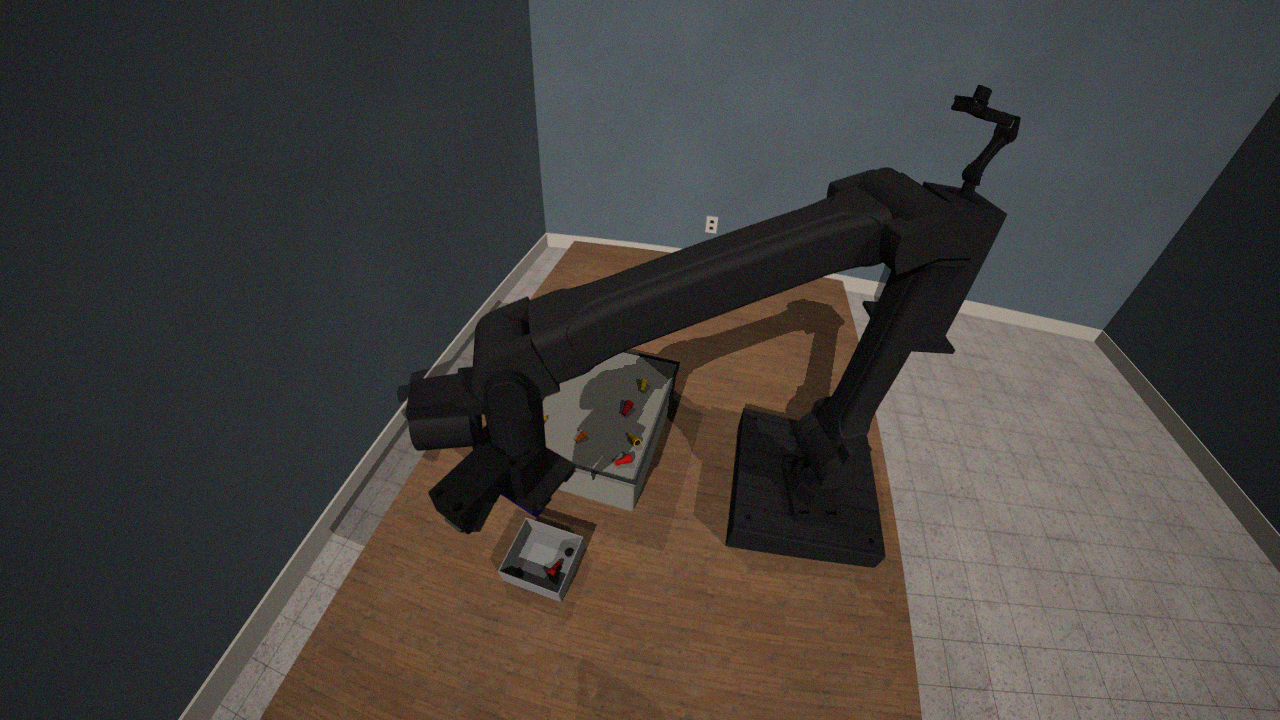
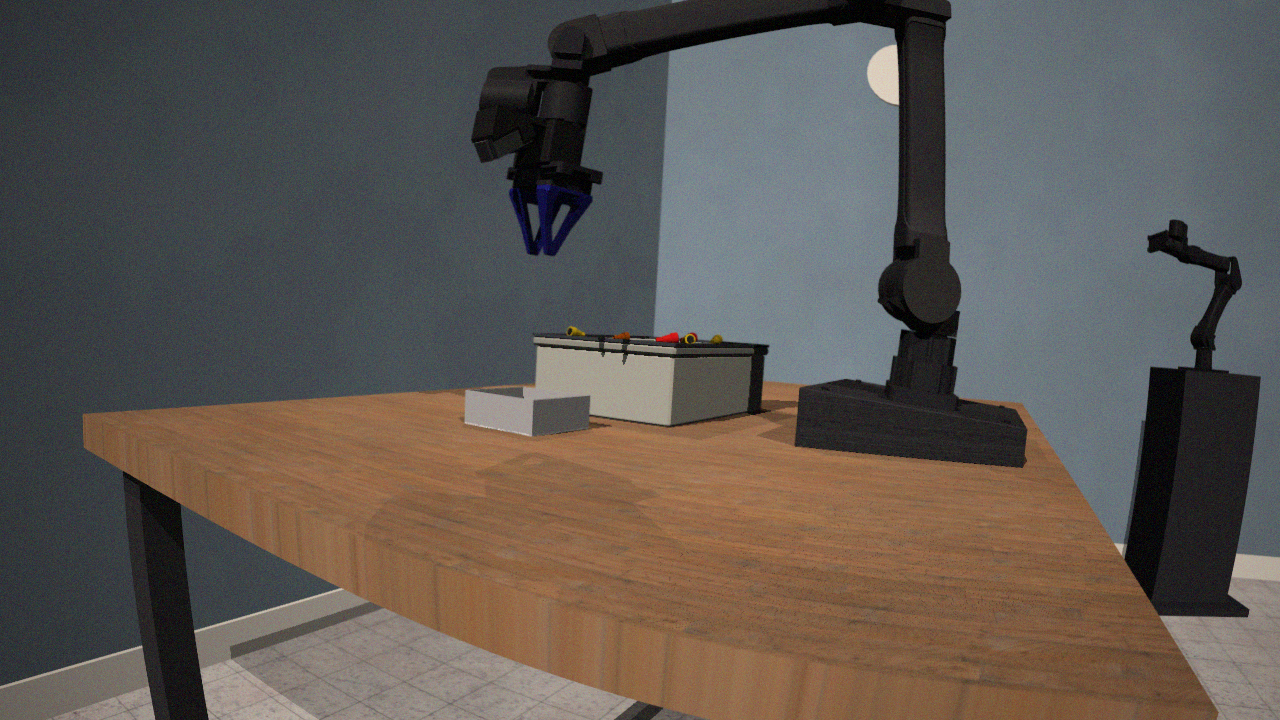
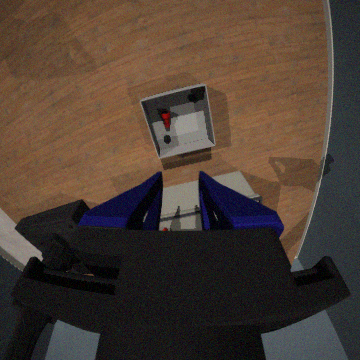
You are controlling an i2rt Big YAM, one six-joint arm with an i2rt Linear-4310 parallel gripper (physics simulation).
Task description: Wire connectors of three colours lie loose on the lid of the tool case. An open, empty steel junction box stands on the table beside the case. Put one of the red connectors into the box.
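Places are measured from the arm's base along level axes (x back, y right, z up), in centimetres.
Pixels of known places: gripper, between the fingertips: (image 1: 529, 507) (image 2: 541, 255) (image 3: 180, 177); arm's base, origin of its link: (image 1: 808, 490) (image 2: 918, 400) (image 3: 63, 247).
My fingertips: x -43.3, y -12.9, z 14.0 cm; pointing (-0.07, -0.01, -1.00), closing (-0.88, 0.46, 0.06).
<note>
Ahead of a thing's pixels: the offset from my fingertips to its middle. Level surfaces: height alone.
A red connector {dx +1.2, dy -0.8, dz -18.5 cm} (image 1: 554, 568) (image 3: 166, 119) lies inside the grey steel junction box {dx -0.8, dy +0.3, dz -17.4 cm} (image 1: 531, 589) (image 2: 499, 413) (image 3: 212, 122), on its floor near one side wall. My gripper (image 2: 540, 253) (image 3: 180, 177) has blue fingers, parted by a gap and empty, so it is open. It hangs high above the table, well above the box and the case. On the lid of the tool case {dx +6.0, dy +27.9, dz -14.2 cm} (image 1: 608, 488) (image 2: 608, 383) lie two more red connectors, a near one {dx +11.1, dy +14.7, dz -8.9 cm} (image 1: 624, 458) (image 2: 667, 337) and a farther one {dx +11.0, dy +26.1, dz -8.9 cm} (image 1: 627, 407). Yellow connectors (image 1: 643, 385) (image 2: 574, 331) and an orange connector {dx +3.6, dy +19.2, dz -9.0 cm} (image 1: 580, 436) (image 2: 622, 335) lie there too.
The tool case stands close behind the box, its latches facing the box. The arm's black base (image 1: 805, 535) (image 2: 908, 434) stands to the right on the wooden table {dz -19.3 cm} (image 1: 716, 635) (image 2: 716, 537). A small arm on a dark pedestal (image 2: 1193, 483) stands beyond the table.
</note>
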